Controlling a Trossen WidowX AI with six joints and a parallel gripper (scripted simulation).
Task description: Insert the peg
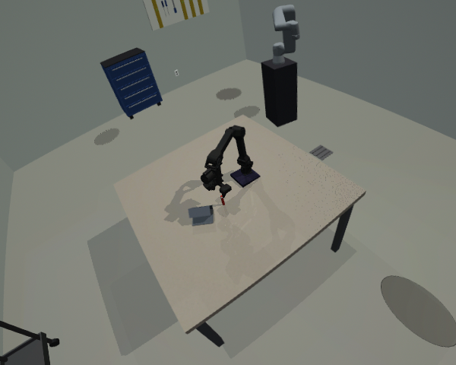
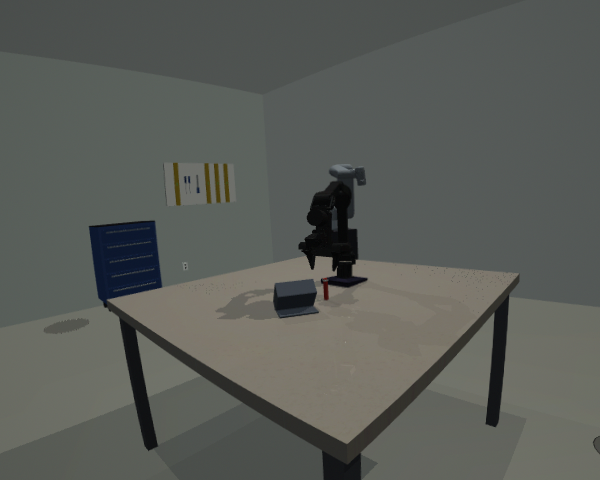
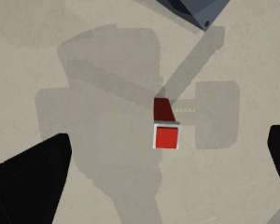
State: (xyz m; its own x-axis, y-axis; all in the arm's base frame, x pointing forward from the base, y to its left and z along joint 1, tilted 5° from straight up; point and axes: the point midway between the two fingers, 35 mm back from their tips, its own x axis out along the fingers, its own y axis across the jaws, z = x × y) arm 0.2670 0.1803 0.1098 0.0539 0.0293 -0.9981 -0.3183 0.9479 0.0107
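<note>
Now: the red square peg 6 cm below my gripper tip and 1 cm behind it. The rest, counted from my gripper tip: grey sloped panel 14 cm ahead, 7 cm below, 1 cm to the left.
</note>
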